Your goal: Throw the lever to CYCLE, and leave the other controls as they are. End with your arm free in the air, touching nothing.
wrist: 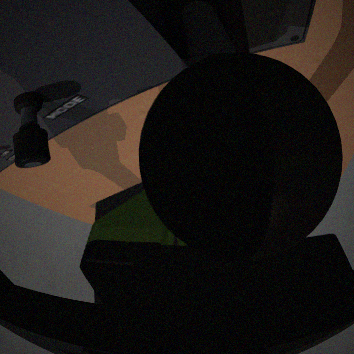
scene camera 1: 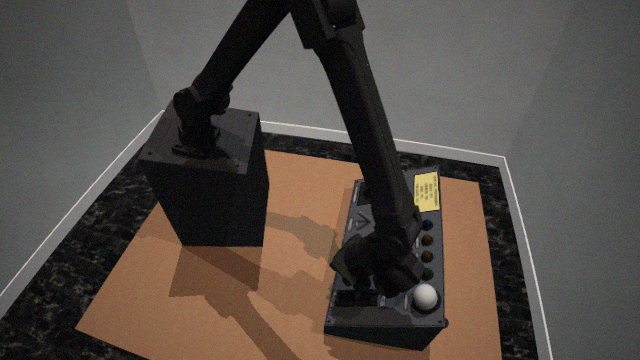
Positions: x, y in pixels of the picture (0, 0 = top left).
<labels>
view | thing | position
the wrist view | my gripper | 175, 174
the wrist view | black lever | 238, 154
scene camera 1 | my gripper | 334, 268
</labels>
